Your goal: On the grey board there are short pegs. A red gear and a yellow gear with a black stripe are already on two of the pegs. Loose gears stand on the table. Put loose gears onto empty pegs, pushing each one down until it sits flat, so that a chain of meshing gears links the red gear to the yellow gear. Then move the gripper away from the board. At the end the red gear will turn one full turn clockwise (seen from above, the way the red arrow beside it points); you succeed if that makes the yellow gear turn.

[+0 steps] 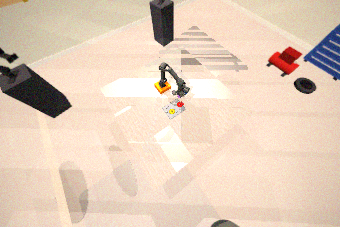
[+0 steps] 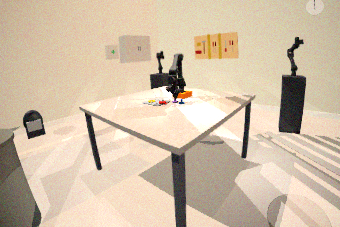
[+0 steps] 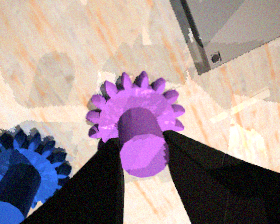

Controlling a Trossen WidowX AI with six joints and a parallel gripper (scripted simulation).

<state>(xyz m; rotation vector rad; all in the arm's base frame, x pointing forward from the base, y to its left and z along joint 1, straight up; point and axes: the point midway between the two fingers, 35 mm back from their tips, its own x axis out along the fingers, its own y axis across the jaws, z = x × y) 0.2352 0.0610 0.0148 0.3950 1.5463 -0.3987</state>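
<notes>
My gripper tip is now 80 mm to the left of the red gear, 80 mm short of it and 20 mm above it. Also, from my gripper tip: yellow gear (210 mm to the right, 80 mm ahead, 20 mm below); then purple gear (10 mm below); then blue gear (70 mm to the left, 20 mm below, 10 mm ahead).
</notes>
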